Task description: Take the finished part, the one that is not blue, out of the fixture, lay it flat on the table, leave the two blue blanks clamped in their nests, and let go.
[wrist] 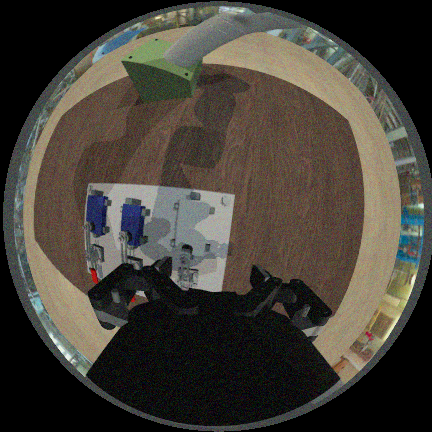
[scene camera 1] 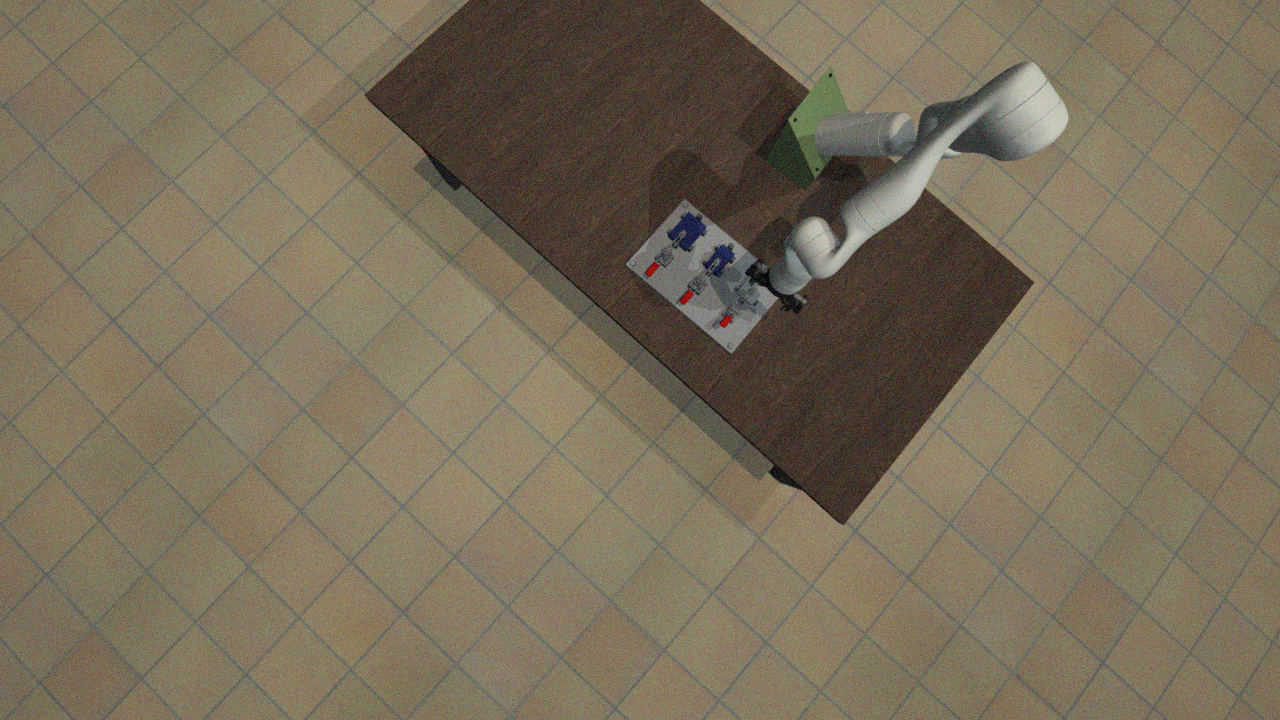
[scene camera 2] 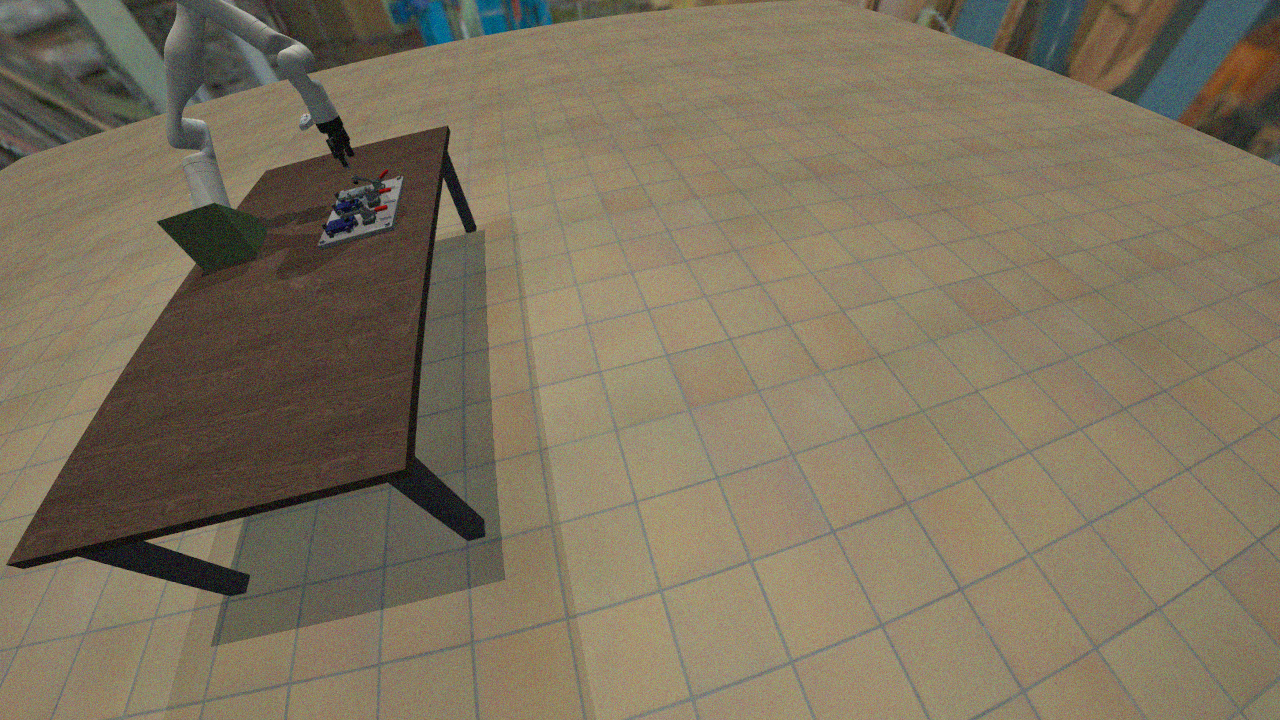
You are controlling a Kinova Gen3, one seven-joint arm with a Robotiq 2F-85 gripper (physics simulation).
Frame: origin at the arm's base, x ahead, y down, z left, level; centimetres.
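Seen in the pictures: gripper, fingertip midpoint: (wrist: 211,269) (scene camera 1: 768,295) (scene camera 2: 349,161); arm's base, origin of the base link: (wrist: 178,57) (scene camera 1: 826,135) (scene camera 2: 217,220).
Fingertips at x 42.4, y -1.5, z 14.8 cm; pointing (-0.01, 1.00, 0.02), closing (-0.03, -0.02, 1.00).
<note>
Pixels of each thing's top centre, then the offset from my fingertips to it. Level surfaces: height alone.
- grey finished part, middle of its top: (wrist: 191,227) (scene camera 1: 755,285) (scene camera 2: 351,192) dy +8.7, dx -3.3, dz -3.5 cm
- third clamp's red handle, middle of its top: (scene camera 1: 729,316) (scene camera 2: 379,171) dy +4.3, dx +8.7, dz -3.4 cm
- brown table, its level: dy +11.8 cm
A grey finished part (scene camera 1: 746,291) (scene camera 2: 359,191) (wrist: 194,217) lies in the third nest of the fixture plate (scene camera 1: 744,329) (scene camera 2: 396,188) (wrist: 224,220), partly in the arm's shadow. The third clamp's red handle (scene camera 1: 725,320) (scene camera 2: 384,174) is tipped up and its black-tipped arm is raised. Two blue blanks (scene camera 1: 686,230) (scene camera 1: 718,259) (scene camera 2: 340,226) (scene camera 2: 347,205) (wrist: 96,215) (wrist: 133,223) sit in the other nests with clamp arms over them. My gripper (scene camera 2: 344,163) (wrist: 211,269) is open and empty above the third nest's side of the plate. It hides part of the clamps in the wrist view.
The red handles (scene camera 1: 651,268) (scene camera 1: 686,297) of the other two clamps lie low beside their nests. A green bracket (scene camera 1: 799,147) (scene camera 2: 210,234) (wrist: 160,82) stands near the arm's base. The brown table (scene camera 1: 554,134) (scene camera 2: 268,358) (wrist: 300,175) extends on both sides of the plate.
</note>
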